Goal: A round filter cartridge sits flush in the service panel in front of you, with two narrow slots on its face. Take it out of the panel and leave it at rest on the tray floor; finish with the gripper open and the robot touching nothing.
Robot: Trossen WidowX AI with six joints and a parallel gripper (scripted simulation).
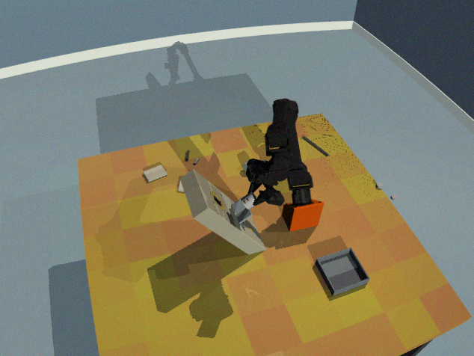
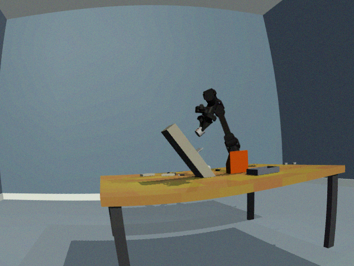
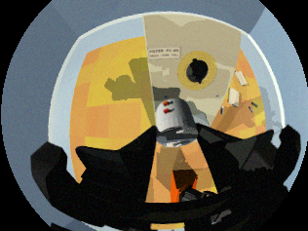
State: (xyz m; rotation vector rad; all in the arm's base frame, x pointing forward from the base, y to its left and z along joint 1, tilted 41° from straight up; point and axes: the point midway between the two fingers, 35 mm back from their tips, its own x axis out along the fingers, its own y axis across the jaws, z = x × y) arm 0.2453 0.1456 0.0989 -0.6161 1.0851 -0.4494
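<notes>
Right now the dark grey tray is 28 cm behind my gripper tip, 26 cm below it and 24 cm to the left of it. Round my gripper tip: beige service panel (12 cm below, 6 cm to the right, 6 cm ahead); then white round filter cartridge (right at my gripper tip); then small grey bracket (13 cm below, 6 cm to the right, 1 cm ahead).
</notes>
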